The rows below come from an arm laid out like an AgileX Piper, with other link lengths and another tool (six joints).
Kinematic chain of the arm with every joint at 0, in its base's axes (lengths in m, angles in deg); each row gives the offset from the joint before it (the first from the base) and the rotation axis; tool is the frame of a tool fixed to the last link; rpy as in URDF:
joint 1: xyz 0 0 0.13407 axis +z
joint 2: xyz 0 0 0 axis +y
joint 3: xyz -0.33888 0 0.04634 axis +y
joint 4: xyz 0.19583 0 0.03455 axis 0.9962 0 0.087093
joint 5: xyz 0 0 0 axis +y
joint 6: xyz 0.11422 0 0.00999 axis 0.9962 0 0.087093
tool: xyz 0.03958 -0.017 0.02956 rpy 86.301 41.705 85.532
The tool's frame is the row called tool.
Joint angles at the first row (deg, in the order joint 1, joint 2, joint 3, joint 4, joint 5, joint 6):
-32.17 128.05 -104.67 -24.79 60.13 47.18
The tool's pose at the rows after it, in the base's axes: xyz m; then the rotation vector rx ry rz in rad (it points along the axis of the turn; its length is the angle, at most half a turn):
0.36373, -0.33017, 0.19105, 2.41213, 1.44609, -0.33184
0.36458, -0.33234, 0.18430, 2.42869, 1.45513, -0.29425
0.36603, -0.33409, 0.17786, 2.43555, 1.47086, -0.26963
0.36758, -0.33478, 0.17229, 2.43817, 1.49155, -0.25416
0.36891, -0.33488, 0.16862, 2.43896, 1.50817, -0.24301
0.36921, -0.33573, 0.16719, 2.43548, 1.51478, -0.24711
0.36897, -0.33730, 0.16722, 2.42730, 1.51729, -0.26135
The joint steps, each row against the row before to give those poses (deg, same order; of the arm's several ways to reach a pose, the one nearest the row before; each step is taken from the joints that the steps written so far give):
-0.82 0.49 -0.02 2.21 -0.64 -1.12
-0.72 0.59 -0.06 2.07 -0.90 -1.30
-0.49 0.65 -0.08 1.47 -0.76 -1.30
-0.28 0.59 -0.09 1.12 -0.44 -1.29
-0.14 0.39 -0.09 0.82 -0.23 -0.99
-0.05 0.23 -0.10 -0.10 -0.06 -0.27
-0.01 0.14 -0.12 -0.71 0.02 0.04

